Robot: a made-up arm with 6 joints. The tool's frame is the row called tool. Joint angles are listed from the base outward.
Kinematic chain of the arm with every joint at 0, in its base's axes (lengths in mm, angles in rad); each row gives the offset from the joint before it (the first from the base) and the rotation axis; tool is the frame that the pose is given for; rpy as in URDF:
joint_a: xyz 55 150 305 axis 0.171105 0.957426 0.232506
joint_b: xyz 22 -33 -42 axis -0.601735 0.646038 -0.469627
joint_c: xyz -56 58 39 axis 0.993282 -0.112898 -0.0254
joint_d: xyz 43 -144 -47 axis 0.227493 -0.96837 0.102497
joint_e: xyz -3 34 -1 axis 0.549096 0.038 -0.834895
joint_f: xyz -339 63 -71 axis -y
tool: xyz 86 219 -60 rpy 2.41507 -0.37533 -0.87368
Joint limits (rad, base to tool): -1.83..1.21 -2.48..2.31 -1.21..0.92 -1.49..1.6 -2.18..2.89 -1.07..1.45
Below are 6 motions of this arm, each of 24 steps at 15 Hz.
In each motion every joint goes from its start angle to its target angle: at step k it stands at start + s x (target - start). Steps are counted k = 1, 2, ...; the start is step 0. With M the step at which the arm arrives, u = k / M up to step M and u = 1 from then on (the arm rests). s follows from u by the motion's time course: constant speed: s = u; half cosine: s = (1 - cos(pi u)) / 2; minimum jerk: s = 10 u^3 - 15 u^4 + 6 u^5.
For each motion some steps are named. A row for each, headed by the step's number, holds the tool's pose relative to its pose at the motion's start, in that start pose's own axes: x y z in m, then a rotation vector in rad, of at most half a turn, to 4 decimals.
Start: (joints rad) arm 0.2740 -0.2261 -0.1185 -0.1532 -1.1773 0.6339
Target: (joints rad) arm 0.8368 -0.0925 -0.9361 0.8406 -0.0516 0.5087
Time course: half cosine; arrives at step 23
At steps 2, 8, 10, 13, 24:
2: 0.0001 -0.0034 -0.0035 -0.0148 -0.0049 0.0071
8: 0.0062 -0.0483 -0.0327 -0.1750 -0.0508 0.1038
10: 0.0121 -0.0688 -0.0376 -0.2250 -0.0657 0.1539
13: 0.0261 -0.0970 -0.0391 -0.2567 -0.0917 0.2334
24: 0.0739 -0.1353 -0.0519 -0.1621 -0.2142 0.3677

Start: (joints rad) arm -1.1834 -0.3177 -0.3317 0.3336 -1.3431 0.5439
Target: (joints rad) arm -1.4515 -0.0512 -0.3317 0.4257 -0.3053 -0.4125
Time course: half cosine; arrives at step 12
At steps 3, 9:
3: -0.0042 -0.0385 -0.0250 -0.1828 -0.1277 -0.0109
9: 0.0226 -0.2555 -0.1050 -0.8665 -0.9041 -0.0405

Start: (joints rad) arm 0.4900 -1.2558 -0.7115 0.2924 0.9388 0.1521
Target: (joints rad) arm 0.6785 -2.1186 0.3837 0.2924 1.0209 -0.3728
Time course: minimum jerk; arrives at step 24
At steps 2, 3, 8, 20, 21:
2: 0.0002 0.0007 -0.0022 0.0004 -0.0098 -0.0036
3: 0.0007 0.0022 -0.0069 0.0014 -0.0308 -0.0114
8: 0.0240 0.0345 -0.0876 0.0281 -0.3943 -0.1712
20: 0.3298 0.2076 -0.1951 0.3724 -1.5556 -1.1521
21: 0.3397 0.2112 -0.1912 0.3876 -1.5775 -1.1842

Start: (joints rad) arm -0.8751 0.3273 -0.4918 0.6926 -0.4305 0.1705
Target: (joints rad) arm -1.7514 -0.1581 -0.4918 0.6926 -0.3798 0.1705
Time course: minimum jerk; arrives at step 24
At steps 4, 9, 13, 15, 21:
4: -0.0034 -0.0145 0.0029 -0.0024 0.0074 0.0410
9: -0.0098 -0.1132 0.0283 -0.0127 0.0695 0.3155
13: 0.0233 -0.2303 0.0713 -0.0127 0.1779 0.6525
15: 0.0549 -0.2799 0.0946 -0.0079 0.2431 0.8112
21: 0.1313 -0.3496 0.1360 0.0074 0.3788 1.0803

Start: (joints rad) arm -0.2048 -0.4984 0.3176 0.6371 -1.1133 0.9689
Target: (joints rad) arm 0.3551 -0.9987 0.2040 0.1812 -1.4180 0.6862
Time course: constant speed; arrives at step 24
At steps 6, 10, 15, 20, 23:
6: 0.0336 0.0070 -0.0318 -0.0265 -0.1728 -0.0638
10: 0.0552 0.0116 -0.0489 -0.0343 -0.2818 -0.1033
15: 0.0801 0.0171 -0.0662 -0.0341 -0.4103 -0.1487
20: 0.1022 0.0225 -0.0796 -0.0239 -0.5291 -0.1895
23: 0.1137 0.0255 -0.0861 -0.0136 -0.5954 -0.2116

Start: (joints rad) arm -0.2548 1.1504 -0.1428 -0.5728 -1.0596 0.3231
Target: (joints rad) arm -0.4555 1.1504 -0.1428 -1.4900 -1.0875 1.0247
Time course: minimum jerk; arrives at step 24
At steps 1, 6, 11, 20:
1: 0.0001 0.0002 -0.0002 0.0004 -0.0003 -0.0001
6: 0.0164 0.0231 -0.0257 0.0598 -0.0408 -0.0138
11: 0.0859 0.0911 -0.0909 0.2429 -0.1847 -0.0379
20: 0.2541 0.1851 -0.1386 0.5292 -0.4865 -0.0178

